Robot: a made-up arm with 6 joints.
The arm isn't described. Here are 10 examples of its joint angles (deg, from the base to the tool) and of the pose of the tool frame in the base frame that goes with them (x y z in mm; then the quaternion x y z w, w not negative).
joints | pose
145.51 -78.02 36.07 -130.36 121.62 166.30 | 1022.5 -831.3 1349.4 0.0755 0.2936 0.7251 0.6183
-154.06 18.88 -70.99 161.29 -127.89 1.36 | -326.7 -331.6 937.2 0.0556 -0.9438 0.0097 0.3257
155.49 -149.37 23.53 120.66 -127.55 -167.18 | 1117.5 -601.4 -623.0 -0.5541 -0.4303 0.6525 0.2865
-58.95 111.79 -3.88 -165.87 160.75 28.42 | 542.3 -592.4 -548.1 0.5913 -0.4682 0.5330 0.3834
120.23 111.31 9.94 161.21 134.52 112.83 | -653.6 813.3 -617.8 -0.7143 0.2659 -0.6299 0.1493
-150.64 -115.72 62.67 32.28 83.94 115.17 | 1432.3 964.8 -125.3 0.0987 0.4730 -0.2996 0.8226
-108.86 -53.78 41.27 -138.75 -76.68 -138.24 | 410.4 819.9 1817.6 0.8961 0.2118 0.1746 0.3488
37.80 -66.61 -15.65 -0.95 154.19 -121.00 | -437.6 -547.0 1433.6 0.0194 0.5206 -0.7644 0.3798
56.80 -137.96 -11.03 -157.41 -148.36 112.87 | -748.3 -867.0 132.8 0.2412 0.7334 -0.1114 0.6257
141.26 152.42 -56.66 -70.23 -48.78 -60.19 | -11.5 80.3 -144.1 -0.3085 -0.0745 -0.7346 0.5997
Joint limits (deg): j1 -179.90..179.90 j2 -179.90..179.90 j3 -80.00..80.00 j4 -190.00..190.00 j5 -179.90..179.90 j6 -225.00..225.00
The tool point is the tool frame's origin. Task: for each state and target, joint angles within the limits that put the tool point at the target. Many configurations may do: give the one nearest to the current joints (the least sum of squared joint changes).
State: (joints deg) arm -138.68 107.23 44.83 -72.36 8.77 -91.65
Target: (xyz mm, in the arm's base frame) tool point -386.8 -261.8 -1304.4
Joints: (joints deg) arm -131.20 158.57 80.00 -43.71 8.77 -91.65
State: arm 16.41 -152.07 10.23 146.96 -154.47 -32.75
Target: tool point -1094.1 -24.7 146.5
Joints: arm 9.13 -138.65 -27.36 155.49 -154.47 -32.75
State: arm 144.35 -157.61 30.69 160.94 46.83 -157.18
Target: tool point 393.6 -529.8 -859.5
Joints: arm 140.60 -179.78 8.48 166.68 46.83 -157.18
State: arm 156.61 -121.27 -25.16 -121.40 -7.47 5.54
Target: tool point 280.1 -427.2 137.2
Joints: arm 133.08 -143.15 -59.50 -122.13 -7.47 5.54
